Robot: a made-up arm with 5 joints.
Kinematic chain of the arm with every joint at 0, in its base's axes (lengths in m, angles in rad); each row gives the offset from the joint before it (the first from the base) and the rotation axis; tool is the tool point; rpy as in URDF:
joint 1: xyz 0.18 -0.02 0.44 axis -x
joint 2: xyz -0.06 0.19 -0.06 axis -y
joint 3: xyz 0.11 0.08 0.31 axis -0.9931 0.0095 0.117
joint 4: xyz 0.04 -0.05 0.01 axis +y
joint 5: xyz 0.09 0 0.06 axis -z
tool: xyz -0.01 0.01 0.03 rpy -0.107 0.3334 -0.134
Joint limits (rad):
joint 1: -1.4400..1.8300
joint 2: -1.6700..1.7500
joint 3: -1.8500..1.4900
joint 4: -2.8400..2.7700
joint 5: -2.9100..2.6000
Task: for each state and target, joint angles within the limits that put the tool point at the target. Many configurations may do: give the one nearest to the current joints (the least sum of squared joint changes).
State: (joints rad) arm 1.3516 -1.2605 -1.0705 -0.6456 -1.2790
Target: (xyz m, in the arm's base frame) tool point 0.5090 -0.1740 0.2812
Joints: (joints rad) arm 1.4602 -1.4277 -0.7022 -0.5112 -1.2678
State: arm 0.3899 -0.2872 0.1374 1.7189 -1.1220
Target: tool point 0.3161 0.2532 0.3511
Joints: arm 0.9595 0.0880 -0.1724 1.8384 -1.0686
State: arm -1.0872 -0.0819 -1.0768 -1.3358 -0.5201
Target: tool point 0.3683 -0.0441 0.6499
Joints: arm -0.8967 -0.6156 -1.1648 -1.1862 -0.5295
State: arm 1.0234 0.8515 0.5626 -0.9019 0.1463
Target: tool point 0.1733 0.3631 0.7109
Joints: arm 0.4074 0.1811 0.1003 -0.8587 0.1040
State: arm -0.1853 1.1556 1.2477 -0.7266 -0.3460
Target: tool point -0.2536 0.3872 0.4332
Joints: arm 0.3654 1.5113 1.3013 -0.4358 -0.7473
